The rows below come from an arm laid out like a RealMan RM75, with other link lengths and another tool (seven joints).
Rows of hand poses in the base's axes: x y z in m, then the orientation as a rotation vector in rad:
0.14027 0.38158 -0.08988 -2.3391 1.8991 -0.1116
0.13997 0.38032 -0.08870 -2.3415 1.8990 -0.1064
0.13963 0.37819 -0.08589 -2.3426 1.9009 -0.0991
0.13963 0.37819 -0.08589 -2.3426 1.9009 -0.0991
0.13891 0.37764 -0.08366 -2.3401 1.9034 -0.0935
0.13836 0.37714 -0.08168 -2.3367 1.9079 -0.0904
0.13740 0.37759 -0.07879 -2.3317 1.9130 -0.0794
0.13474 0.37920 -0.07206 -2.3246 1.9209 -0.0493
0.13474 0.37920 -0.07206 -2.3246 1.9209 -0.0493
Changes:
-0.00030 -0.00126 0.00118 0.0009 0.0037 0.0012
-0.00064 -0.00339 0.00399 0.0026 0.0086 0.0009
-0.00064 -0.00339 0.00399 0.0026 0.0086 0.0009
-0.00136 -0.00394 0.00622 0.0055 0.0112 -0.0011
-0.00191 -0.00444 0.00820 0.0069 0.0130 -0.0047
-0.00287 -0.00399 0.01109 0.0125 0.0181 -0.0089
-0.00553 -0.00238 0.01782 0.0264 0.0330 -0.0146
-0.00553 -0.00238 0.01782 0.0264 0.0330 -0.0146

